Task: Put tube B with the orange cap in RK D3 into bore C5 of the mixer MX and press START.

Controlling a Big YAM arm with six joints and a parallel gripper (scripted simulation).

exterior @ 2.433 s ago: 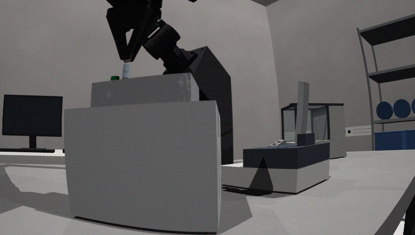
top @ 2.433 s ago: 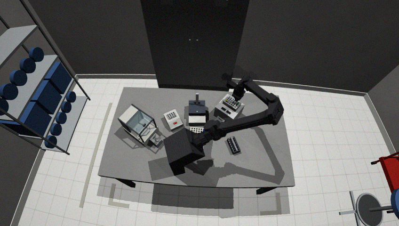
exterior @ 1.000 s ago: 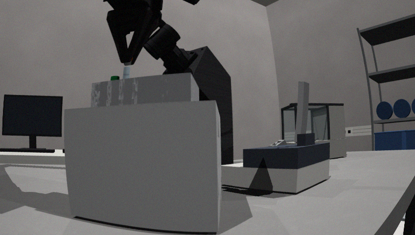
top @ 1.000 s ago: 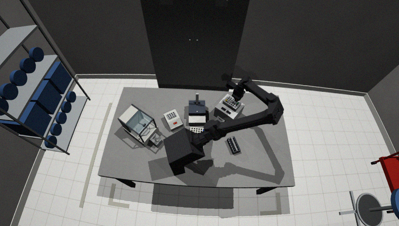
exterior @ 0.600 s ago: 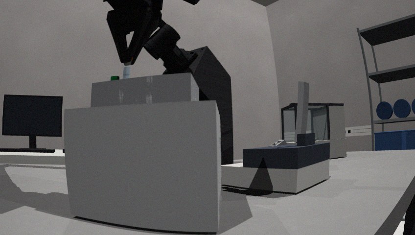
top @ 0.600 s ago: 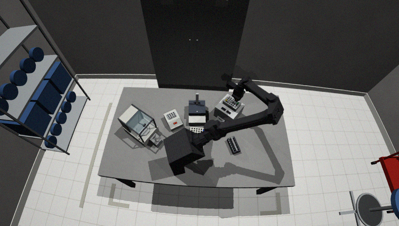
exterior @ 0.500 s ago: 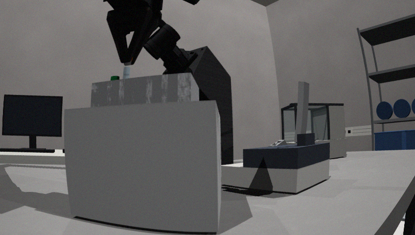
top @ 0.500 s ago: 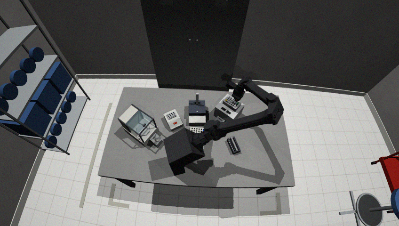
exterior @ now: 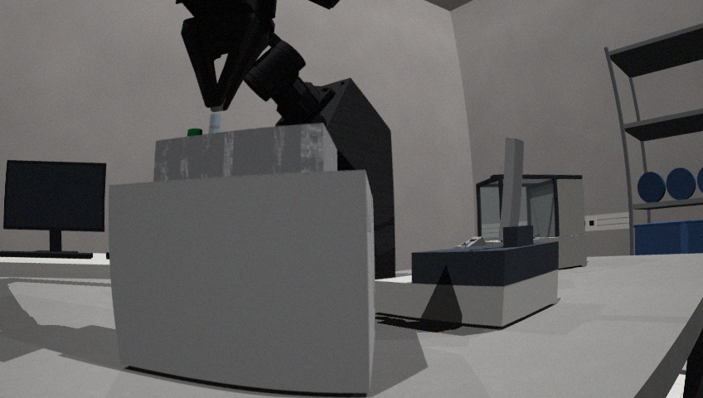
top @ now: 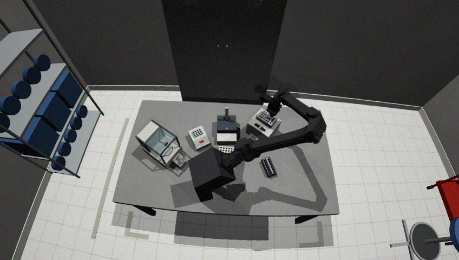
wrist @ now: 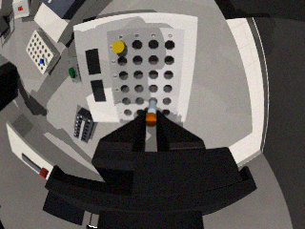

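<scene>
Right now the green-capped tube is 10 mm behind my hand, 10 mm to the right of it and 50 mm below it. The rest, counted from my hand: yellow-capped tube: 30 mm ahead, 70 mm to the left, 50 mm below; green start key: 110 mm behind, 150 mm to the left, 140 mm below; perforated shaking block: 10 mm ahead, 20 mm to the left, 60 mm below.
</scene>
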